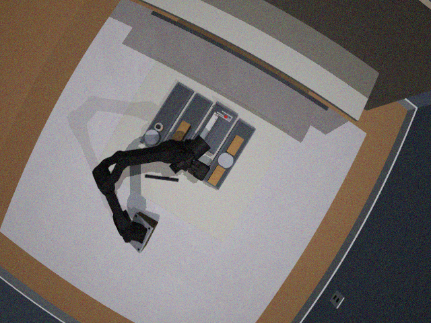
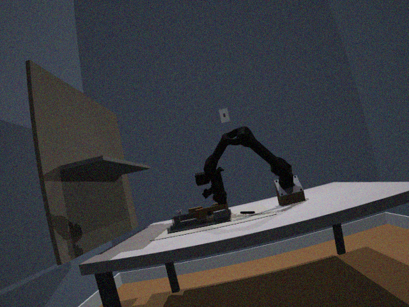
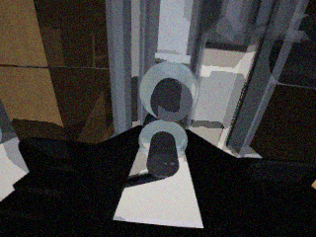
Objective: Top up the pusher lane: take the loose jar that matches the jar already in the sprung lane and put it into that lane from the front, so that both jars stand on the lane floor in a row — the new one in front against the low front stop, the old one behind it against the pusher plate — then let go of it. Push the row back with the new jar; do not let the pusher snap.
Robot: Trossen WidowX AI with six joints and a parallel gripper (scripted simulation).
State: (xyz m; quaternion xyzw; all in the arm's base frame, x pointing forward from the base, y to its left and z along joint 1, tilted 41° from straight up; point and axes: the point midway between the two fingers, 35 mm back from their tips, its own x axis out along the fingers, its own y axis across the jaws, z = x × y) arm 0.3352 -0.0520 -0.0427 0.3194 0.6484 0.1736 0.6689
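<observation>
The black bar lies 10 cm behind my gripper tip, 7 cm to the left of it and 2 cm below it. Also, from my gripper tip: wall shelf 50 cm ahead, 34 cm above, 6 cm to the right; then red mark 22 cm ahead, 8 cm to the right, 4 cm above.
</observation>
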